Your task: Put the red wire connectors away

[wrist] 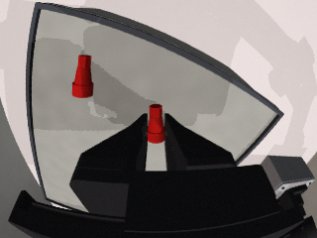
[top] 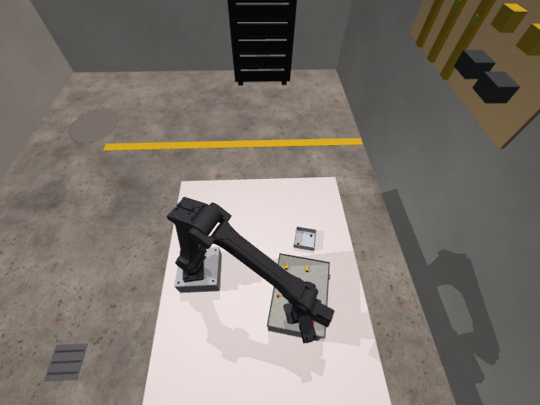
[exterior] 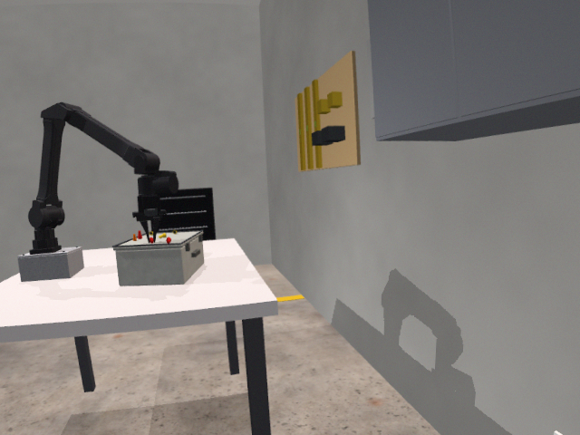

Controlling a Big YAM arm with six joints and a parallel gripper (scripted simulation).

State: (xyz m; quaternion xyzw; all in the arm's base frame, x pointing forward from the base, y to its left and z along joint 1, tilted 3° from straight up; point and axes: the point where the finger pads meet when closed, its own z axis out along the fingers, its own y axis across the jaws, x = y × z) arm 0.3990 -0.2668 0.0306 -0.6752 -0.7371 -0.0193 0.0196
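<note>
The grey tool case is 4 cm ahead of my hand, 9 cm to the left of it and 4 cm below it. Also, from my hand: orange connector 6 cm behind, 8 cm to the left.
</note>
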